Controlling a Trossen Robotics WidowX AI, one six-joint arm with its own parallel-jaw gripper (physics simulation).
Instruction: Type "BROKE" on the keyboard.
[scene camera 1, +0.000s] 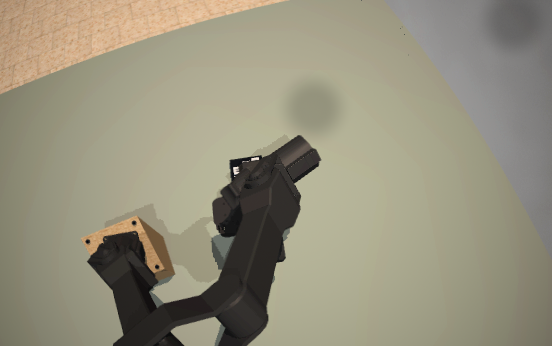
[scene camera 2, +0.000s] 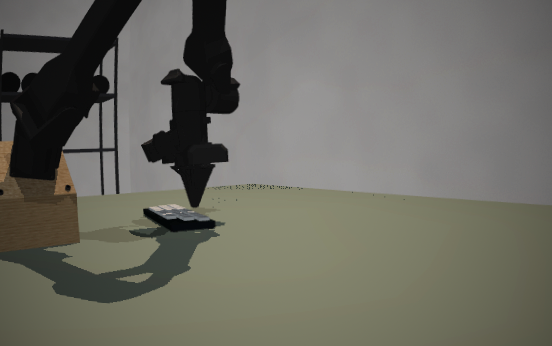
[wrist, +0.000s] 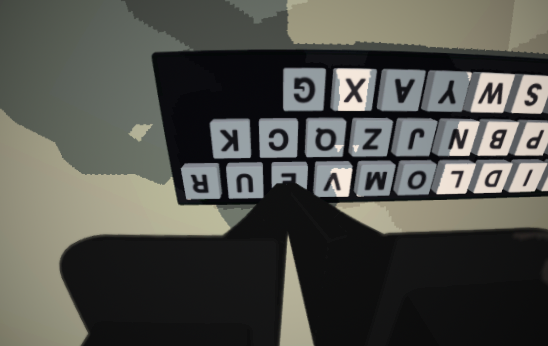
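Pixels of known places: gripper, between the fingertips: (scene camera 2: 194, 207) (wrist: 285, 193); arm's base, origin of its link: (scene camera 1: 124, 249) (scene camera 2: 32, 163).
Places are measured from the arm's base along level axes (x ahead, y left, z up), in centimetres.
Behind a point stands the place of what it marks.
The black keyboard (scene camera 1: 234, 163) @[x 22.9, y 16.6, z -9.9 cm] (scene camera 2: 172, 226) @[x 20.1, y -3.6, z -10.3 cm] (wrist: 200, 92) @[x 21.7, y -1.9, z -9.9 cm] lies flat on the table, its letters upside down in the wrist view. My gripper (scene camera 2: 195, 204) @[x 25.9, y 1.2, z -8.3 cm] (wrist: 285, 193) @[x 25.9, y 1.2, z -8.3 cm] is shut and empty, pointing down. Its tips are at the E key (wrist: 295, 169) @[x 25.4, y 1.7, z -9.4 cm] and hide part of it; I cannot tell whether they touch it. The U key (wrist: 244, 180) @[x 25.7, y -0.6, z -9.4 cm] and R key (wrist: 201, 181) @[x 25.5, y -2.6, z -9.4 cm] are left of the tips, the O key (wrist: 416, 180) @[x 26.6, y 7.5, z -9.4 cm] farther right. The K key (wrist: 230, 139) @[x 23.7, y -0.9, z -9.4 cm] and B key (wrist: 498, 137) @[x 24.8, y 11.3, z -9.4 cm] are in the middle row. The arm hides most of the keyboard and the fingertips in scene camera 1.
The V key (wrist: 332, 180) @[x 26.1, y 3.4, z -9.4 cm] is right beside the E key. The arm's wooden base block (scene camera 1: 162, 255) @[x 5.3, y -0.9, z -5.9 cm] (scene camera 2: 40, 220) @[x 0.4, y -4.8, z -7.6 cm] stands on the green table (scene camera 1: 400, 225) @[x 53.5, y -6.1, z -11.2 cm] (scene camera 2: 350, 270) @[x 26.3, y -35.0, z -11.2 cm]. A dark shelf rack (scene camera 2: 117, 125) stands behind the base. The arm's shadow falls around the keyboard.
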